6 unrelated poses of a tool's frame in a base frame.
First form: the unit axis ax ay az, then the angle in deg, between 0 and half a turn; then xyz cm.
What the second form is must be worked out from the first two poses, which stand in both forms.
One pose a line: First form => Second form
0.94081, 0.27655, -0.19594, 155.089, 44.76, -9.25, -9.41 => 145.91, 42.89, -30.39, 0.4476, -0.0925, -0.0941
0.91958, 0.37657, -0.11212, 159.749, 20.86, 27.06, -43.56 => 146.90, 60.16, -17.91, 0.2086, 0.2706, -0.4356
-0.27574, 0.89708, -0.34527, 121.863, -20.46, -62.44, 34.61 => -33.60, 109.32, -42.08, -0.2046, -0.6244, 0.3461
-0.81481, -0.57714, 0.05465, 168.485, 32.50, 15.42, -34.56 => -137.28, -97.24, 9.21, 0.3250, 0.1542, -0.3456
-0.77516, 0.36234, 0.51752, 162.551, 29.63, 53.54, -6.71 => -126.00, 58.90, 84.12, 0.2963, 0.5354, -0.0671
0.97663, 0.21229, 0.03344, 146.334, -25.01, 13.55, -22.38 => 142.91, 31.07, 4.89, -0.2501, 0.1355, -0.2238
